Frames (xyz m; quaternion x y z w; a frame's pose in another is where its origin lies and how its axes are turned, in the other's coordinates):
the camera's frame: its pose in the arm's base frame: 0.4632 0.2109 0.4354 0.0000 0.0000 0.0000 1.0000
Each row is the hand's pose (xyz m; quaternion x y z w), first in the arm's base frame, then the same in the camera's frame.
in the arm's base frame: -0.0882 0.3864 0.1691 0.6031 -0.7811 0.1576 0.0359
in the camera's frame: -0.5514 0.1755 -0.2663 0.6031 -0.7811 0.1576 0.0359
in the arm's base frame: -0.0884 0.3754 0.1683 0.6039 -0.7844 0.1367 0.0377
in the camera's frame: -0.5516 0.1645 -0.2671 0.6039 -0.7844 0.1367 0.0377
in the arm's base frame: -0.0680 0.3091 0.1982 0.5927 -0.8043 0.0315 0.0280
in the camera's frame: -0.5312 0.0982 -0.2372 0.5927 -0.8043 0.0315 0.0280
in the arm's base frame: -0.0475 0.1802 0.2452 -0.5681 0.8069 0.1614 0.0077
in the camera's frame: -0.5107 -0.0307 -0.1902 -0.5681 0.8069 0.1614 0.0077
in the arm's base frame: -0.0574 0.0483 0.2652 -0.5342 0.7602 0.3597 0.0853
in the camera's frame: -0.5206 -0.1626 -0.1702 -0.5342 0.7602 0.3597 0.0853
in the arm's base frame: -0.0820 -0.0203 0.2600 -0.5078 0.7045 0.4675 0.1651
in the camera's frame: -0.5452 -0.2312 -0.1754 -0.5078 0.7045 0.4675 0.1651
